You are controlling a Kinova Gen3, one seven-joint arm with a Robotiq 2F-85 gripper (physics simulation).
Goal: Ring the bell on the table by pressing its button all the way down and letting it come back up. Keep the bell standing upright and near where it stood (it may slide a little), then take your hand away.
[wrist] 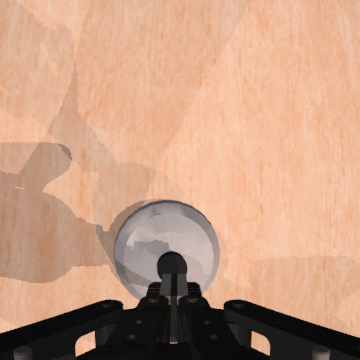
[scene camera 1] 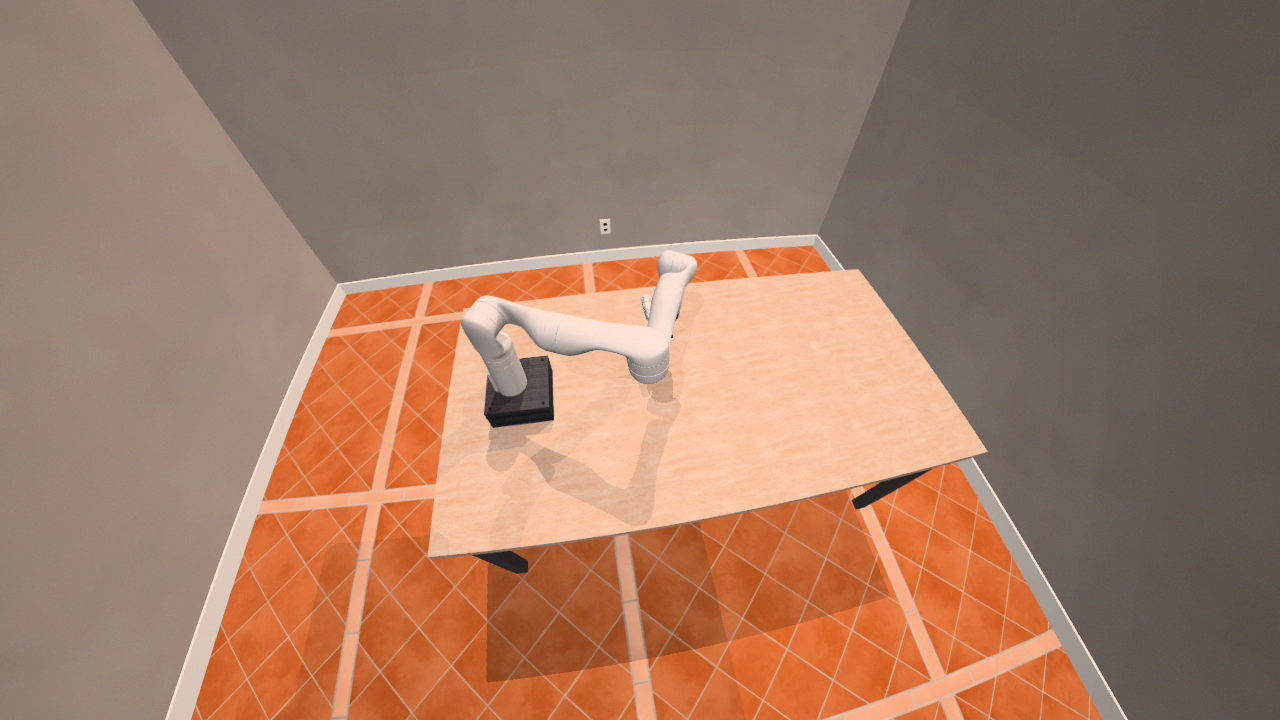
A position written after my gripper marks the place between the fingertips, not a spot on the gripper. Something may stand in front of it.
I see my gripper (wrist: 173, 289) and a bell (wrist: 159, 226).
